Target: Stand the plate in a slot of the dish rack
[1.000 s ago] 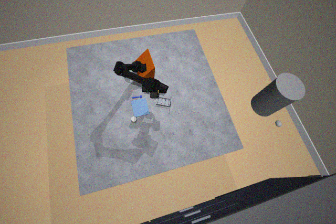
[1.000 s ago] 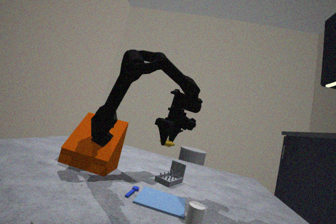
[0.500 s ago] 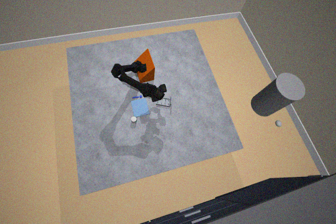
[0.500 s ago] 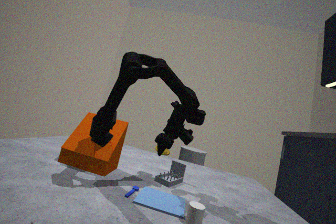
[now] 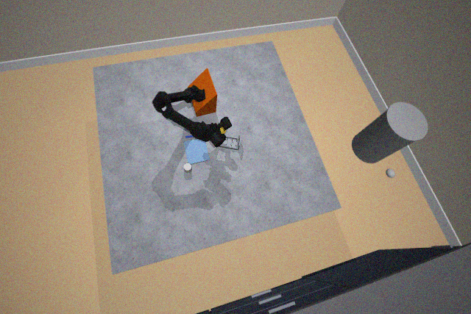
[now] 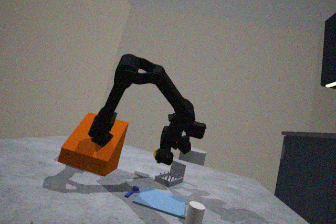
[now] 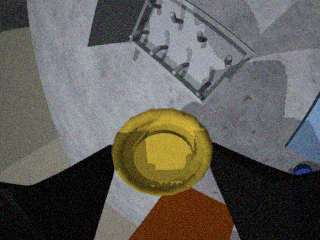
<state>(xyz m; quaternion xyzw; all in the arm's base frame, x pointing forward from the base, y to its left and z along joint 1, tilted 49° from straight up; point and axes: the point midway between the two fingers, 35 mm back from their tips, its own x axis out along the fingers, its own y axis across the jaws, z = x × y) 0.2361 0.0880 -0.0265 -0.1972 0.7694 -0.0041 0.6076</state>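
Now: gripper tip 5 cm short of the grey dish rack, 4 cm to the right of it and 8 cm above it. Round my gripper tip: blue spoon: 2 cm behind, 17 cm to the right, 10 cm below; yellow plate: 1 cm above; white cup: 19 cm ahead, 22 cm to the right, 8 cm below.
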